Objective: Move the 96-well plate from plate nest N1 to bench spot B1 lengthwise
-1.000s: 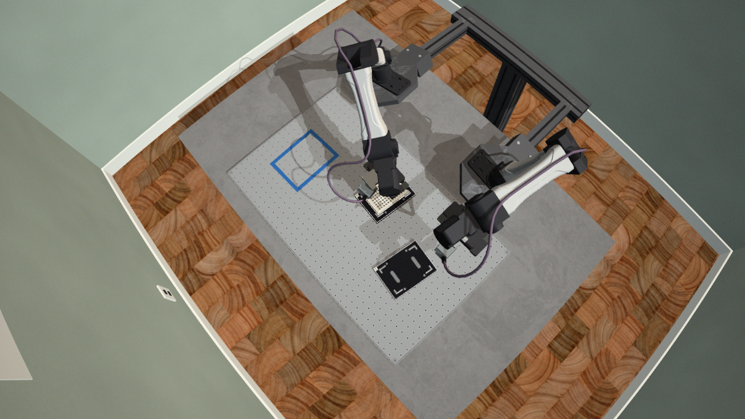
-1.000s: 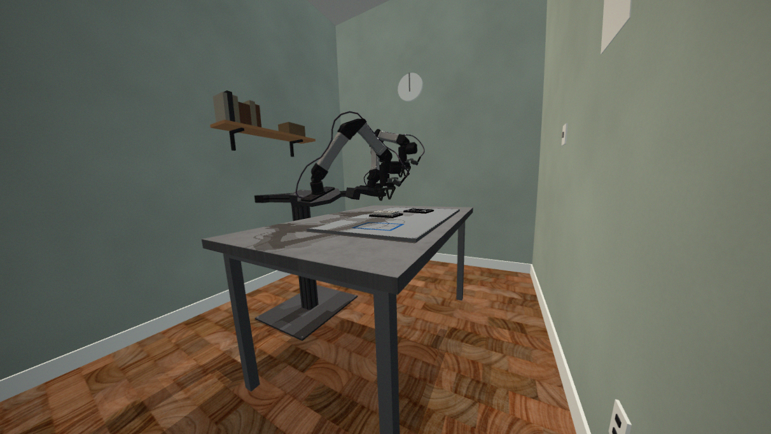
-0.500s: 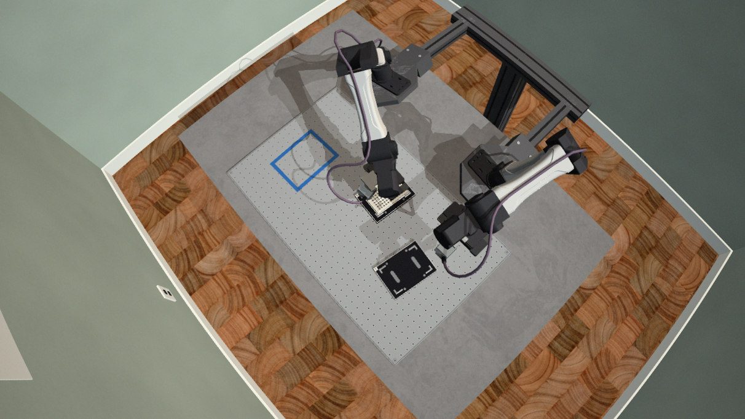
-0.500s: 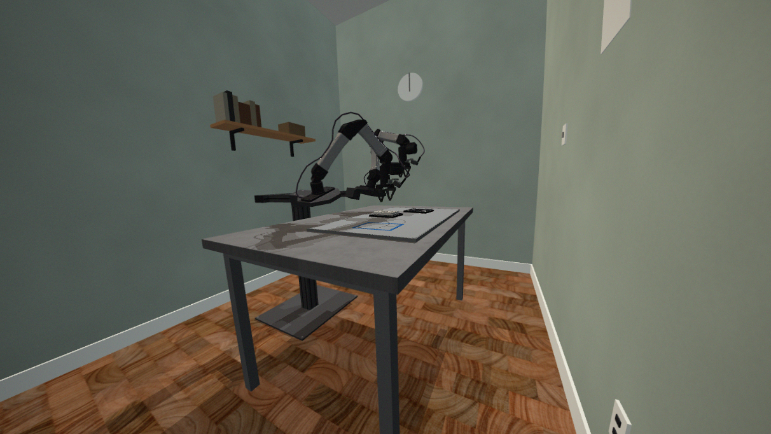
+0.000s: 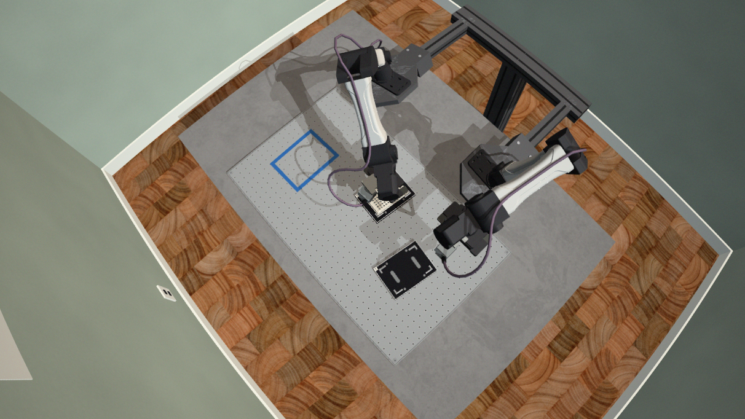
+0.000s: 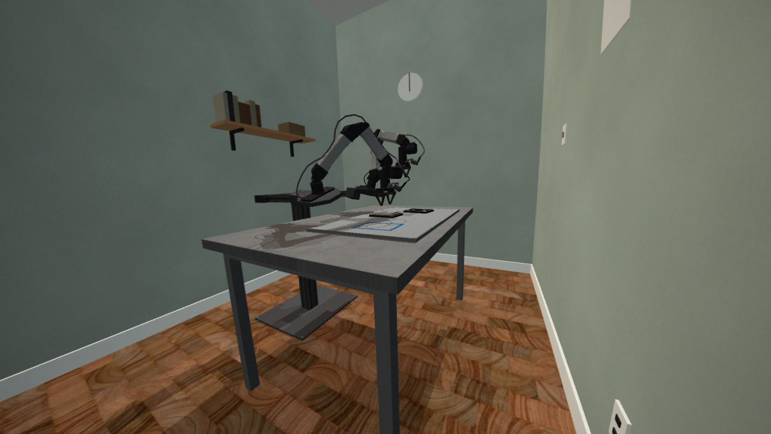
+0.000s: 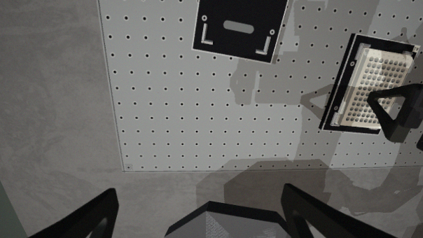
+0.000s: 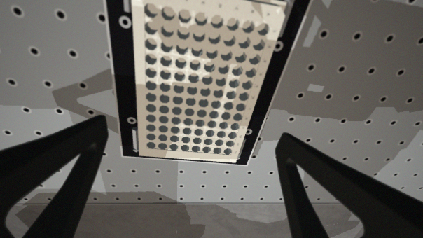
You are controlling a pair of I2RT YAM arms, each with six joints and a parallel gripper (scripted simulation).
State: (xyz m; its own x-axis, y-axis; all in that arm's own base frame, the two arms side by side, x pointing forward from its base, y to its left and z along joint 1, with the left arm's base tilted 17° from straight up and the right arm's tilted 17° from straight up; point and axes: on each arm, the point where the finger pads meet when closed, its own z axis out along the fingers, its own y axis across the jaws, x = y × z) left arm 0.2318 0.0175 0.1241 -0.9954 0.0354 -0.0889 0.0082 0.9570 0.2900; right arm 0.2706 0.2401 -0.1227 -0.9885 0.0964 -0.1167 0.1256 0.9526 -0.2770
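My right hand is 5 cm above the cream 96-well plate. Round my right hand: A1 label 7 cm ahead, 6 cm to the right, 6 cm below.
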